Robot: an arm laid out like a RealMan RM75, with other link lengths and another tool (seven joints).
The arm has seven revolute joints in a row. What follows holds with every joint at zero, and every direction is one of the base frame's. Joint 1 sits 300.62 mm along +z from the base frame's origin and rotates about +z. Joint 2 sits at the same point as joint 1 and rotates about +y. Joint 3 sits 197.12 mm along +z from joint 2 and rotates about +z. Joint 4 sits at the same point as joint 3 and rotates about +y. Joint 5 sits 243.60 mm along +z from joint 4 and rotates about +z. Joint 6 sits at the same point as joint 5 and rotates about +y. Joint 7 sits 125.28 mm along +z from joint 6 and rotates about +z. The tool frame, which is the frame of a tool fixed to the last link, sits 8.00 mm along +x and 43.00 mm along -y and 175.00 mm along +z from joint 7; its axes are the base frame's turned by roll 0.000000, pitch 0.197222 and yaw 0.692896 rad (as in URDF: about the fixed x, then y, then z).
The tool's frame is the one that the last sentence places.
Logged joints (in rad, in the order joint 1, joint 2, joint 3, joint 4, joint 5, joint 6, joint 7), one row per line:
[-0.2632 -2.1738 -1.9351 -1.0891 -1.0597 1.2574 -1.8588]
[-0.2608 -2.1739 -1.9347 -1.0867 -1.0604 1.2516 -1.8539]
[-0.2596 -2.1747 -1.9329 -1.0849 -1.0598 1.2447 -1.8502]
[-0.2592 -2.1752 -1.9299 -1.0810 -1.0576 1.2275 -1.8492]
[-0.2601 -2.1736 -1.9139 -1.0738 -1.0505 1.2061 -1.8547]
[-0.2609 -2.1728 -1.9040 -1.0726 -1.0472 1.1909 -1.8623]
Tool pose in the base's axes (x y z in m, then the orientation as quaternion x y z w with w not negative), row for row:
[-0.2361 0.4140 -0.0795 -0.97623 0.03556 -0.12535 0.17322]
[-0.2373 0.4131 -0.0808 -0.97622 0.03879 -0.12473 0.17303]
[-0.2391 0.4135 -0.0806 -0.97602 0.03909 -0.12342 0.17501]
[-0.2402 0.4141 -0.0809 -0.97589 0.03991 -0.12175 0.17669]
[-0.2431 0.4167 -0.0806 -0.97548 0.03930 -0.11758 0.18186]
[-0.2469 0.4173 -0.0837 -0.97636 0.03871 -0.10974 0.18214]
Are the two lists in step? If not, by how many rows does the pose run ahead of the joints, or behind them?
The pose runs 1 row behind the joints: the pose in row i belongs to the joints in row i - 1.
